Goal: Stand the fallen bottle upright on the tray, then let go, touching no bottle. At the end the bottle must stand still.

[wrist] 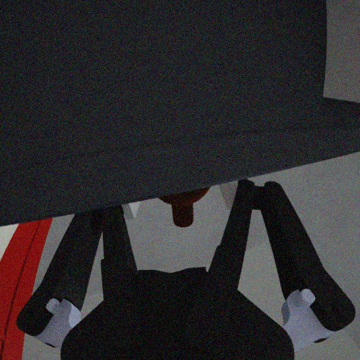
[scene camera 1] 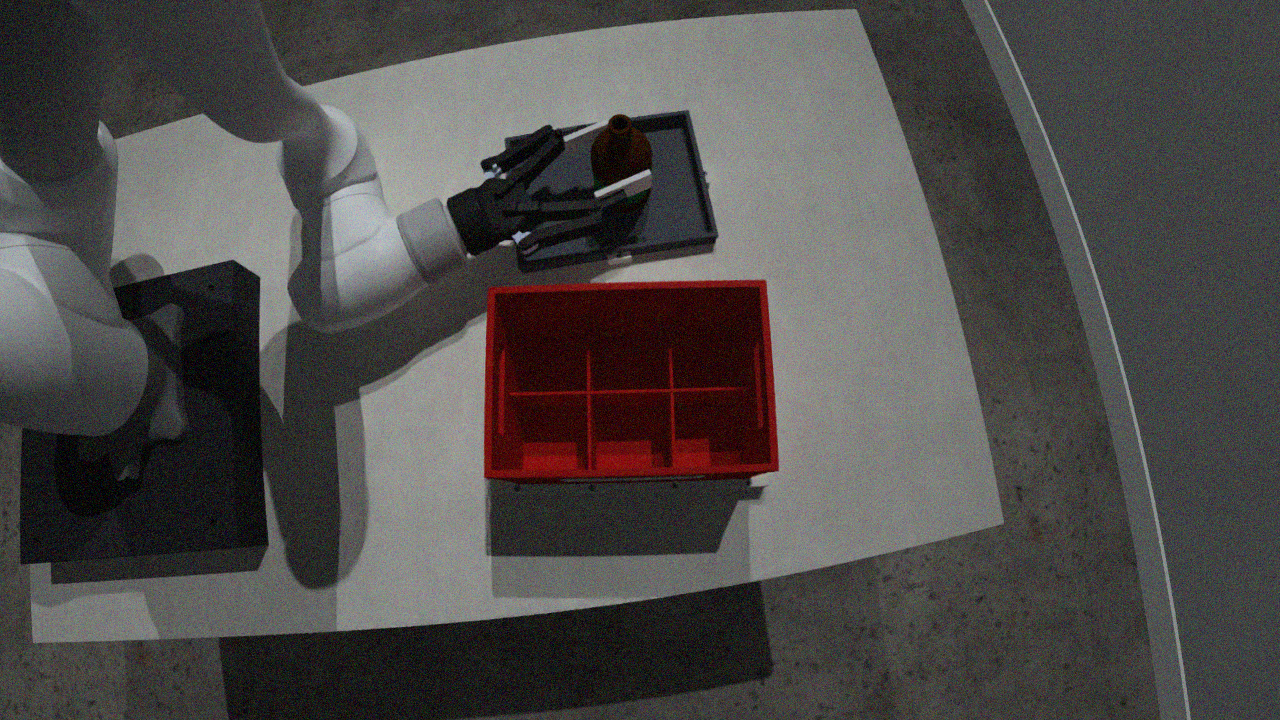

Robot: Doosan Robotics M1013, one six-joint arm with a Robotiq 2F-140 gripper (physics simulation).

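Seen in the pictures: gripper, fingertip midpoint: (scene camera 1: 633, 150); arm's base at its link origin: (scene camera 1: 132, 384).
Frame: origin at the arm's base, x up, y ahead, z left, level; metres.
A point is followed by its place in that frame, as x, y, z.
Observation:
The brown bottle (scene camera 1: 621, 154) {0.053, 0.696, 0.104} (wrist: 183, 215) stands upright on the dark tray (scene camera 1: 699, 192) {-0.065, 0.795, 0.093} (wrist: 150, 100), its neck up in the scene view. In the wrist view its neck and shoulder show below the tray's edge, and the tray hides the rest. My gripper (scene camera 1: 605, 157) (wrist: 178, 165) reaches in low from the left over the tray, tilted to the side. It is open, with one pale fingertip on each side of the bottle and nothing held. In the wrist view a gap shows between each fingertip and the bottle. The bottle's base is hard to make out in the dark.
A red crate (scene camera 1: 631, 285) {0.105, 0.667, -0.073} (wrist: 22, 270) with dividers stands on the pale table (scene camera 1: 859, 358) {-0.070, 0.937, -0.170} close to the tray's near side. The arm's dark base block (scene camera 1: 223, 304) {0.000, 0.155, 0.073} is at the left. A grey curved surface (scene camera 1: 1190, 268) lies beyond the table at the right.

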